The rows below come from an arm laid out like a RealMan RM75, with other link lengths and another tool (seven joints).
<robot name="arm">
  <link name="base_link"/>
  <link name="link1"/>
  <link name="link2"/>
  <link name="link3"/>
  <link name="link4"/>
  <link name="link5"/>
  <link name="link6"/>
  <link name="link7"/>
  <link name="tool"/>
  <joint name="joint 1" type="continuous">
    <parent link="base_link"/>
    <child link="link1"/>
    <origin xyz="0 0 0.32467" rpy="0 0 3.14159"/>
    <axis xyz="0 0 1"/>
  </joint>
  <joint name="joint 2" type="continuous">
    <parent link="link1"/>
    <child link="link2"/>
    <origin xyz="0 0 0" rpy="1.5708 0 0"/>
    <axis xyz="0 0 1"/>
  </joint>
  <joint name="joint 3" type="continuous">
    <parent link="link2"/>
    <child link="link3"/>
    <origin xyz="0 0.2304 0" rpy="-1.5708 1.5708 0"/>
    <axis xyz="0 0 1"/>
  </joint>
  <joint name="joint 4" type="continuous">
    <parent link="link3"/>
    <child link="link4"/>
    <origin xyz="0 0 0" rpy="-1.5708 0 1.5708"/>
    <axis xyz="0 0 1"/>
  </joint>
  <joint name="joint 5" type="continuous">
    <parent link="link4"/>
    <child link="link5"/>
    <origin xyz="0 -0.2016 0" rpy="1.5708 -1.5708 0"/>
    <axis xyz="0 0 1"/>
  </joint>
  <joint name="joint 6" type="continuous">
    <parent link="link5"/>
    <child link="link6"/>
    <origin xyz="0 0 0" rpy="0 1.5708 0"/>
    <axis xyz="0 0 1"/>
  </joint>
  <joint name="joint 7" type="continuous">
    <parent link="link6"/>
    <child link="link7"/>
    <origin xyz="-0.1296 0 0" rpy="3.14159 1.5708 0"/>
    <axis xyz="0 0 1"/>
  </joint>
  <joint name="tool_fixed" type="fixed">
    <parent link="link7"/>
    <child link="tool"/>
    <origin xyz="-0.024 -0.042 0.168" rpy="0 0.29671 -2.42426"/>
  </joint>
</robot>
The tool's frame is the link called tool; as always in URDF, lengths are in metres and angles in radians. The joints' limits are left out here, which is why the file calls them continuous.
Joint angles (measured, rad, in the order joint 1, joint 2, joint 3, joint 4, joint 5, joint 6, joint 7), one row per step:
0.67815, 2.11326, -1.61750, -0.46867, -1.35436, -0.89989, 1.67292
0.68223, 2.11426, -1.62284, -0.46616, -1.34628, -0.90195, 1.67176
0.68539, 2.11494, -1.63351, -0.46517, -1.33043, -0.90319, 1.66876
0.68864, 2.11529, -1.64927, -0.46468, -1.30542, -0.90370, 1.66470
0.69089, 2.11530, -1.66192, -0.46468, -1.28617, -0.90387, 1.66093
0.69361, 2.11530, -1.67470, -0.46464, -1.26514, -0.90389, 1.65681
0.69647, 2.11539, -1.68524, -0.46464, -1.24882, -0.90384, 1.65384
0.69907, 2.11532, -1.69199, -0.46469, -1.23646, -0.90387, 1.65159
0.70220, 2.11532, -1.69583, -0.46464, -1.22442, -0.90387, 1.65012
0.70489, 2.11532, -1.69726, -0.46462, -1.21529, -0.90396, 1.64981
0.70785, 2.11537, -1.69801, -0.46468, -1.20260, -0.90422, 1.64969
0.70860, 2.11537, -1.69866, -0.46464, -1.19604, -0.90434, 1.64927
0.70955, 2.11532, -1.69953, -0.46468, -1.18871, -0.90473, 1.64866
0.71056, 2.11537, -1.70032, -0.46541, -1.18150, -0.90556, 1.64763
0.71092, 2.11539, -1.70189, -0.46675, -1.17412, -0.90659, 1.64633
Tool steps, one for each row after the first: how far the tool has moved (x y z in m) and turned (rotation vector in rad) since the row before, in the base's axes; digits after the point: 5 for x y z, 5 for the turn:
-0.00247, -0.00101, -0.00074, -0.00398, 0.00433, 0.00266
-0.00338, -0.00113, -0.00056, -0.00333, 0.00714, 0.00339
-0.00453, -0.00099, -0.00025, -0.00278, 0.01109, 0.00266
-0.00333, -0.00081, -0.00017, -0.00187, 0.00784, 0.00278
-0.00371, -0.00055, 0.00005, -0.00126, 0.00898, 0.00255
-0.00313, -0.00055, -0.00010, -0.00148, 0.00671, 0.00277
-0.00257, -0.00003, 0.00024, -0.00028, 0.00569, 0.00192
-0.00287, 0.00077, 0.00079, 0.00124, 0.00724, 0.00027
-0.00240, 0.00102, 0.00093, 0.00158, 0.00660, -0.00093
-0.00317, 0.00167, 0.00158, 0.00278, 0.01009, -0.00287
-0.00128, 0.00073, 0.00076, 0.00138, 0.00491, -0.00188
-0.00152, 0.00073, 0.00085, 0.00136, 0.00549, -0.00160
-0.00189, 0.00061, 0.00091, 0.00133, 0.00592, -0.00037
-0.00187, 0.00034, 0.00085, 0.00102, 0.00589, 0.00015

